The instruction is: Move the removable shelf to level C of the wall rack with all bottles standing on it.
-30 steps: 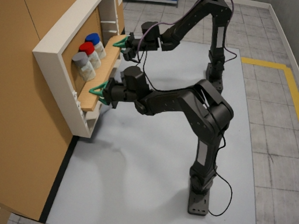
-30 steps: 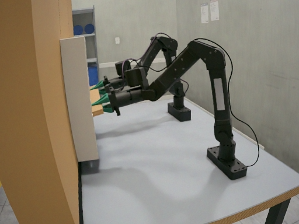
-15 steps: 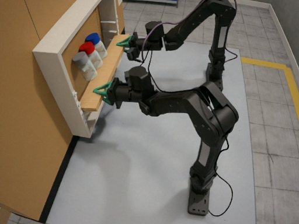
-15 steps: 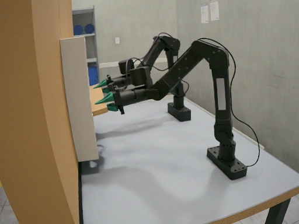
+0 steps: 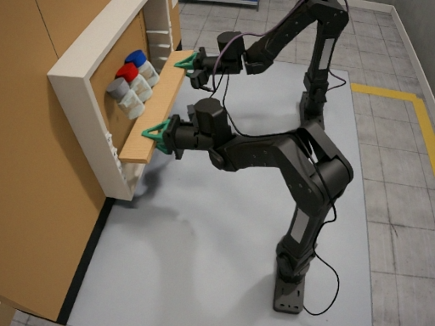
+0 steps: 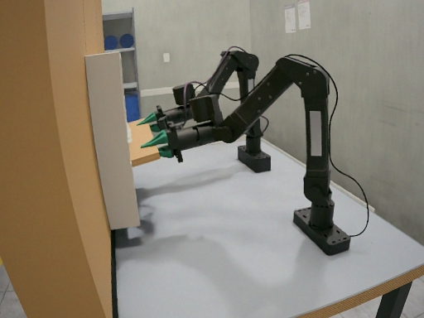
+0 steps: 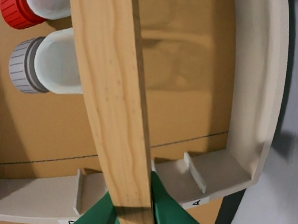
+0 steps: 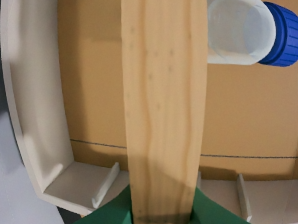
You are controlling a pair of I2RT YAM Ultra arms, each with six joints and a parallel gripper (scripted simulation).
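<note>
The blue-capped bottle lies 90 mm to the left of my right hand, 70 mm ahead of it and 40 mm above it. From my right hand the other things lie so: wooden shelf 150 mm to the left, 10 mm behind; red-capped bottle 160 mm to the left, 60 mm ahead, 40 mm above; white wall rack 160 mm to the left, 70 mm ahead, 50 mm above.
Right now the grey-capped bottle is 80 mm ahead of my left hand, 70 mm to the right of it and 40 mm above it. From my left hand the other things lie so: wooden shelf (10 mm ahead, 150 mm to the right); then red-capped bottle (80 mm ahead, 140 mm to the right, 40 mm above); then white wall rack (90 mm ahead, 140 mm to the right, 50 mm above).
</note>
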